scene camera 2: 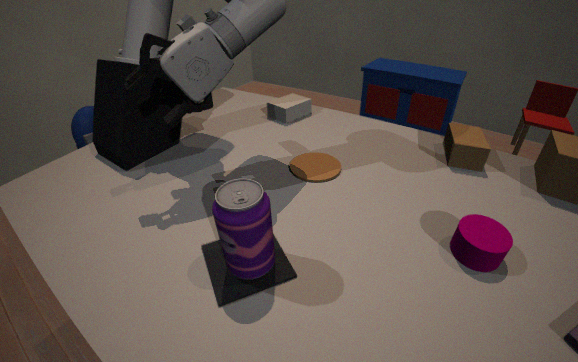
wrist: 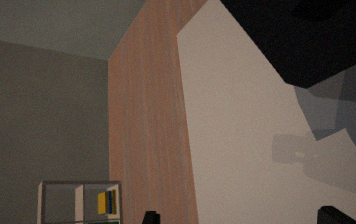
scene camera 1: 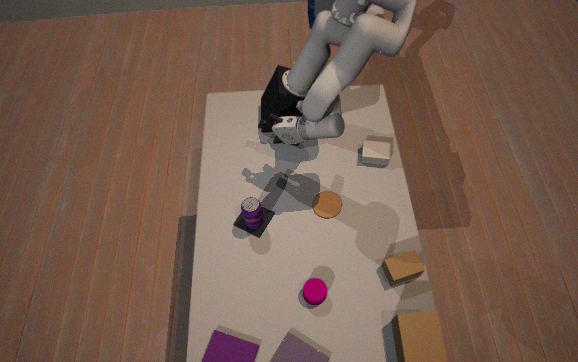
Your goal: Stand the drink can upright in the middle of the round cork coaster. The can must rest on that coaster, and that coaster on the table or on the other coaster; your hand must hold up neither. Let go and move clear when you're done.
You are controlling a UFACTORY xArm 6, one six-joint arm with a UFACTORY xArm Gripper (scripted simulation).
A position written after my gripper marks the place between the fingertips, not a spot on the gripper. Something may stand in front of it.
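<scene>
There's a tan box (scene camera 2: 465, 146), a white box (scene camera 2: 288, 108), a dark coaster (scene camera 2: 228, 288) and a round cork coaster (scene camera 2: 312, 167). The white box is out of frame in the wrist view, and the round cork coaster is out of frame in the wrist view too. As for my gripper (scene camera 2: 147, 106), I can see it there, and it's also visible in the other scene view (scene camera 1: 267, 132).
</scene>
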